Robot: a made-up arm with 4 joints.
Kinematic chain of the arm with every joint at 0, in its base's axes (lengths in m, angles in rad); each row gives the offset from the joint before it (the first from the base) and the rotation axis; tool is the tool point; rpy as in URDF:
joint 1: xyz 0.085 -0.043 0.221 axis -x
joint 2: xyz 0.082 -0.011 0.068 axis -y
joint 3: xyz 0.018 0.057 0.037 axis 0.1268 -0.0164 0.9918
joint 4: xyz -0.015 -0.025 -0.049 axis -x
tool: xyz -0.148 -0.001 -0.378 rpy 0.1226 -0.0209 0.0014
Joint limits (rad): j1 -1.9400..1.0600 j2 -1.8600..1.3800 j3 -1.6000..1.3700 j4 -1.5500..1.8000
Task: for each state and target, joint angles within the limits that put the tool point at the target. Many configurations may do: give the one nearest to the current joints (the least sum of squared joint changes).
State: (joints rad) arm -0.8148 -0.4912 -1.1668 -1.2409
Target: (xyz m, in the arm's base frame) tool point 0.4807 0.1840 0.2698
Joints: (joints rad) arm -0.8282 -0.2401 -1.5951 -1.4600
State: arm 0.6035 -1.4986 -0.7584 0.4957
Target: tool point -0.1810 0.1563 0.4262
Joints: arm 1.0553 -1.4294 -0.5810 0.5637
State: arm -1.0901 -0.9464 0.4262 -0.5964
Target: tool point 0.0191 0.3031 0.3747
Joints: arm -0.7658 -0.4175 -0.3066 -0.9616
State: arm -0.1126 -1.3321 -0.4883 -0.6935
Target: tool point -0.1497 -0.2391 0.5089
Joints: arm -0.7968 -1.8600 -0.7693 0.1317
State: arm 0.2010 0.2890 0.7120 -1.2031
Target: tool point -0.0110 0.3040 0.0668
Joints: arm 0.4634 0.1070 0.1103 -1.5099
